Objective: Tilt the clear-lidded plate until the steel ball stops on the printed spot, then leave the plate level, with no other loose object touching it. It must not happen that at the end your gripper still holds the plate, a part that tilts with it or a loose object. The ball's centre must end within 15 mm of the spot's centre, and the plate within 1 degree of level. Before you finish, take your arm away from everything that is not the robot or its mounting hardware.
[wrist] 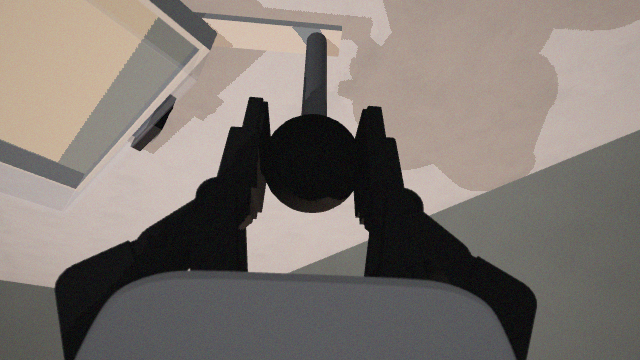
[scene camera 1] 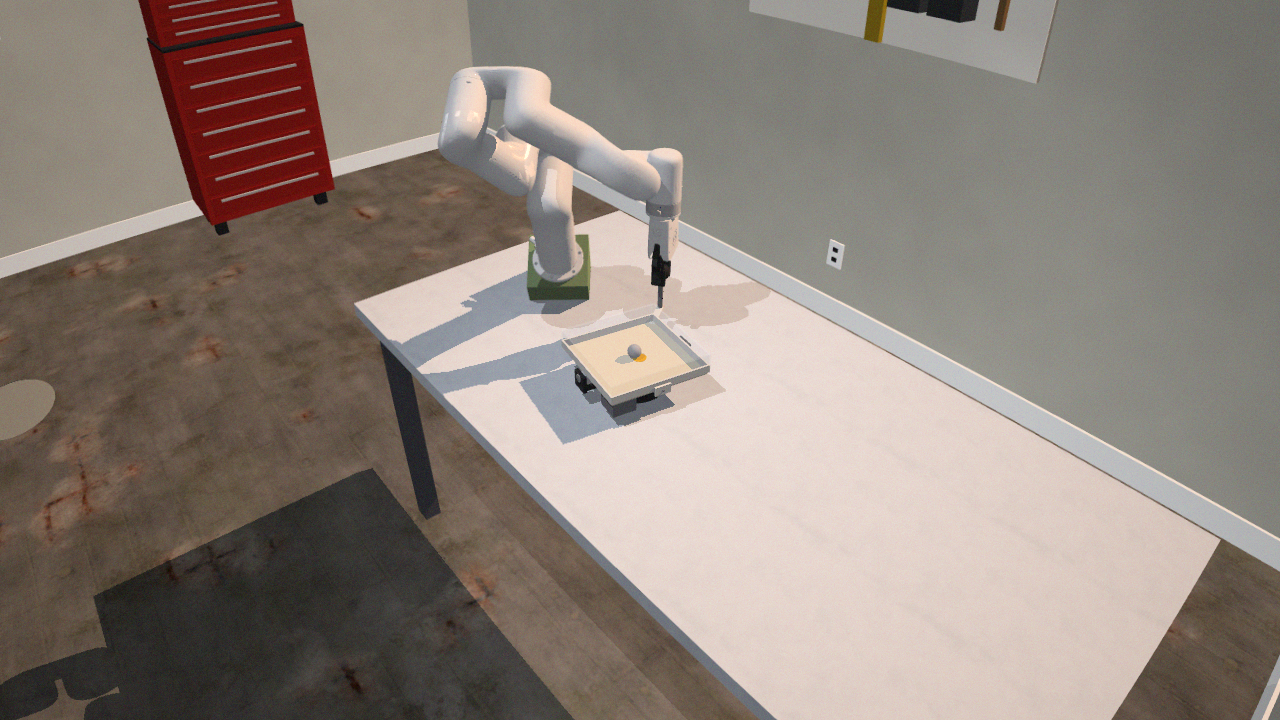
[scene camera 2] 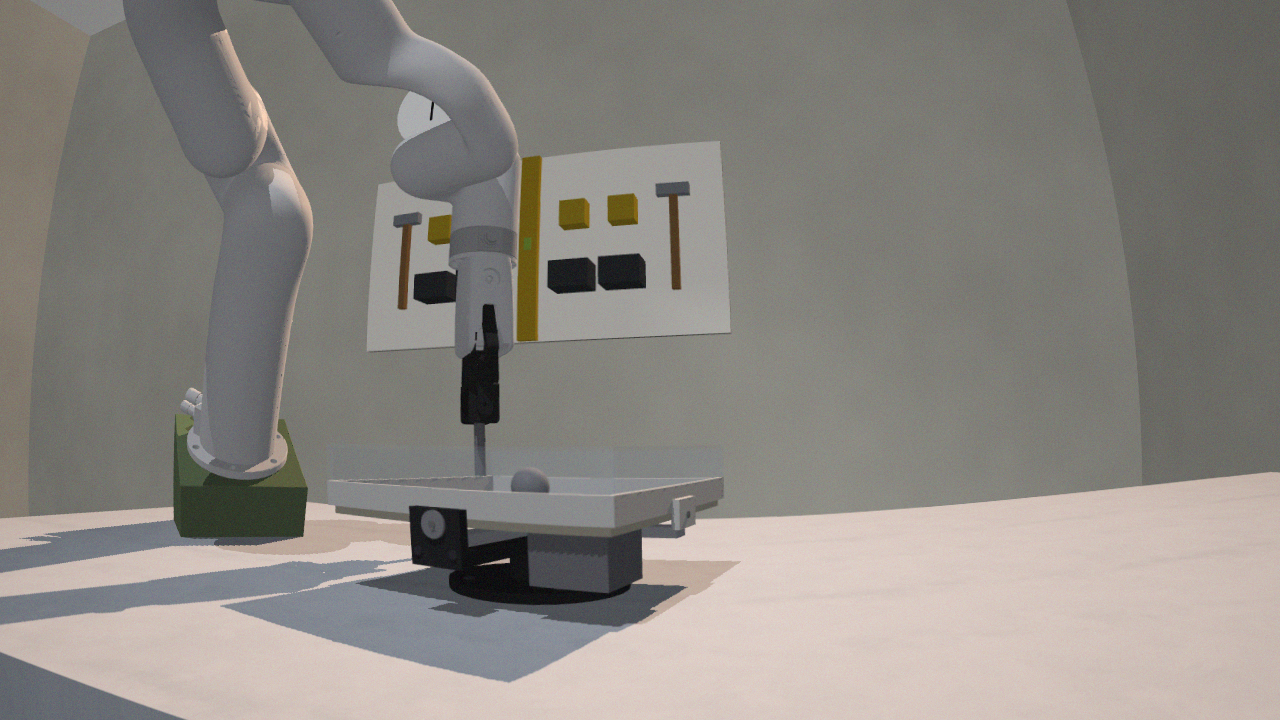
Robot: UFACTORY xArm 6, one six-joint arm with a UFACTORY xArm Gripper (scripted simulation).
Labels:
My gripper shows in the wrist view (313, 126), in scene camera 1 and in scene camera 2. One and the same spot on a square plate: (wrist: 87, 87) is (scene camera 1: 651, 316). One and the same spot on my gripper: (scene camera 2: 480, 369) is (scene camera 1: 653, 269).

